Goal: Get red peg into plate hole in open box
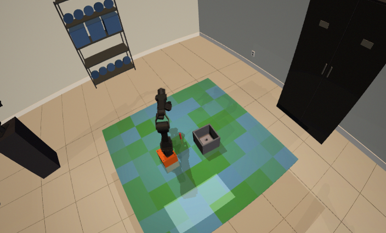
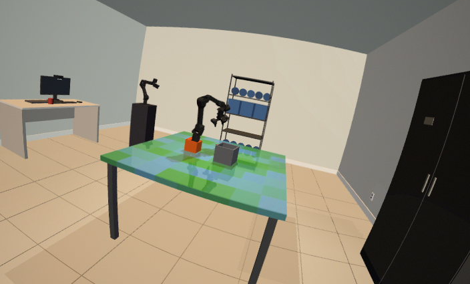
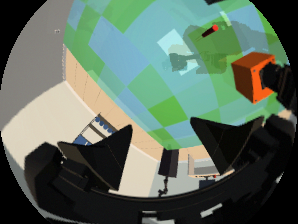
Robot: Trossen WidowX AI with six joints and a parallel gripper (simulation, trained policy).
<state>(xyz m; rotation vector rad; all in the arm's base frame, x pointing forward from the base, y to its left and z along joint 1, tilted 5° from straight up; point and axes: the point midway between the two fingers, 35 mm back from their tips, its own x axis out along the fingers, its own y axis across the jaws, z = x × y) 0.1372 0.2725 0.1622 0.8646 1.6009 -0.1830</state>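
Now: gripper tip 40 mm short of the red peg, 190 mm to the left of it and 190 mm above it. Round my gripper tip: holed plate: 160 mm ahead, 380 mm to the right, 180 mm below.
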